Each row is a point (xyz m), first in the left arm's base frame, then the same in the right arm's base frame.
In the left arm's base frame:
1: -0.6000 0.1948 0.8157
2: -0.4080 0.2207 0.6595
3: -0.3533 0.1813 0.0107
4: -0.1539 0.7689 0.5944
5: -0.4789 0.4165 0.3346
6: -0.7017 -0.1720 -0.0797
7: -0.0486 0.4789 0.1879
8: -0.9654 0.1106 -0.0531
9: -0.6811 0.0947 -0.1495
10: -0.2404 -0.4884 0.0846
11: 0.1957 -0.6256 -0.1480
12: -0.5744 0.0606 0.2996
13: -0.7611 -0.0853 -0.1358
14: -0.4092 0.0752 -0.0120
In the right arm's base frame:
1: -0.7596 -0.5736 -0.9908
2: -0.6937 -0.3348 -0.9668
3: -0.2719 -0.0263 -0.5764
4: -0.3889 -0.0670 -1.4193
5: -0.3171 -0.2669 -0.9171
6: -0.3141 -0.3152 -0.1652
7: -0.3121 0.1871 -0.9835
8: -0.0728 -0.5630 -0.3398
9: -0.1054 -0.2642 -0.3392
10: -0.7766 0.0370 -0.1204
11: -0.8360 0.5274 0.0177
12: -0.4821 -0.3462 -0.5954
13: -0.2011 -0.3459 -0.1870
14: -0.3034 -0.0701 -0.4670

